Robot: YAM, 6 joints.
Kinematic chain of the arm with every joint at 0, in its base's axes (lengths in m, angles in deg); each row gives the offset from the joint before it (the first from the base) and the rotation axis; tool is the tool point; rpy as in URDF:
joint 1: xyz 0 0 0.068 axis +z
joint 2: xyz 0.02 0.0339 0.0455 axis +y
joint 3: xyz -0.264 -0.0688 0 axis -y
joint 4: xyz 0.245 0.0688 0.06 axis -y
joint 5: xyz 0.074 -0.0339 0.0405 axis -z
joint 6: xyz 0.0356 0 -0.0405 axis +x
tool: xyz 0 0 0 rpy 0 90 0
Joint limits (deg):
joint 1: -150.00..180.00
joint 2: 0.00..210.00
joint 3: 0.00..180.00
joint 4: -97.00..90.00
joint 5: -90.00..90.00
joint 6: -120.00..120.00
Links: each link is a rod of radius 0.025 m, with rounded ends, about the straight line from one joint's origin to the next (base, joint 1, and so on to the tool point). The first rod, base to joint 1, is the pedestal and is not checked.
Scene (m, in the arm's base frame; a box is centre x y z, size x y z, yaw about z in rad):
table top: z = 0
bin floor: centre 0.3 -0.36 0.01 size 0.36 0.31 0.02 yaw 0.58
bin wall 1: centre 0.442 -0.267 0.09 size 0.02 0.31 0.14 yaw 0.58
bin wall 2: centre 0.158 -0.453 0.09 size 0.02 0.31 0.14 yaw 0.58
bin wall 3: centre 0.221 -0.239 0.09 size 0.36 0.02 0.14 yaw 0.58
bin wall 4: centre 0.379 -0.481 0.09 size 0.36 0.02 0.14 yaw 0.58
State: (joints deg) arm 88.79 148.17 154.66 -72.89 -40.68 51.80
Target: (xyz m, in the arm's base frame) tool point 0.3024 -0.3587 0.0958
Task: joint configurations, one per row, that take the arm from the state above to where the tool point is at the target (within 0.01 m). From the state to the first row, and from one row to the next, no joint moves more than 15 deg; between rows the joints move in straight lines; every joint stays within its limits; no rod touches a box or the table.
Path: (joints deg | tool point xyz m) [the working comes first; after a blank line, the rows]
Joints at the target: -52.05 153.64 131.46 -88.63 -30.11 51.80
Straight joint move there: touches bin wall 1.

1: 74.70 147.18 153.30 -74.33 -39.69 51.80 | 0.1144 0.5044 0.2482
2: 60.61 146.19 151.94 -75.78 -38.70 51.80 | 0.2318 0.4569 0.2490
3: 46.53 145.20 150.59 -77.22 -37.71 51.80 | 0.3329 0.3829 0.2498
4: 32.44 144.22 149.23 -78.67 -36.72 51.80 | 0.4121 0.2872 0.2506
5: 18.35 143.23 147.87 -80.11 -35.73 51.80 | 0.4648 0.1761 0.2515
6: 4.26 142.24 146.51 -81.55 -34.73 51.80 | 0.4884 0.0567 0.2525
7: -9.83 141.25 145.16 -83.00 -33.74 51.80 | 0.4821 -0.0635 0.2536
8: -23.92 140.26 143.80 -84.44 -32.75 51.80 | 0.4468 -0.1771 0.2547
9: -38.00 139.27 142.44 -85.89 -31.76 51.80 | 0.3855 -0.2774 0.2558
10: -52.09 138.28 141.08 -87.33 -30.77 51.80 | 0.3024 -0.3587 0.2570
11: -52.07 145.96 136.27 -87.98 -30.44 51.80 | 0.3071 -0.3647 0.1754
12: -52.05 153.64 131.46 -88.63 -30.11 51.80 | 0.3024 -0.3587 0.0958

